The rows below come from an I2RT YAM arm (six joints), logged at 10 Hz.
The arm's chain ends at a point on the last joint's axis. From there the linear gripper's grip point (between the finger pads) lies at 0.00 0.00 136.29 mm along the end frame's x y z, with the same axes.
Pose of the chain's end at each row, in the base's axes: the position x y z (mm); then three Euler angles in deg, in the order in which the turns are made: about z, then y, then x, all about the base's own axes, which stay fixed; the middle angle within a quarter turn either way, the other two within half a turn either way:
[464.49, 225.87, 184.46, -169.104, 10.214, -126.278]
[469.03, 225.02, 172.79, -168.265, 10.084, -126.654]
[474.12, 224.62, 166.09, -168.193, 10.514, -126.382]
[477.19, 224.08, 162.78, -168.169, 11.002, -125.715]
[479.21, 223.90, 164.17, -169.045, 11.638, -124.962]
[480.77, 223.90, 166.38, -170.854, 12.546, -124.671]
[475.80, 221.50, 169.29, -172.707, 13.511, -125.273]
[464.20, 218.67, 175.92, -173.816, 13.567, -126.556]
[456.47, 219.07, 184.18, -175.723, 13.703, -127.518]
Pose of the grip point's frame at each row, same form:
[488.66, 334.00, 105.09, -169.104, 10.214, -126.278]
[492.89, 332.67, 92.68, -168.265, 10.084, -126.654]
[498.99, 332.50, 86.60, -168.193, 10.514, -126.382]
[503.20, 332.70, 84.68, -168.169, 11.002, -125.715]
[506.70, 333.30, 87.68, -169.045, 11.638, -124.962]
[510.38, 333.31, 90.70, -170.854, 12.546, -124.671]
[507.64, 329.69, 92.76, -172.707, 13.511, -125.273]
[496.17, 325.09, 97.01, -173.816, 13.567, -126.556]
[488.76, 324.09, 103.54, -175.723, 13.703, -127.518]

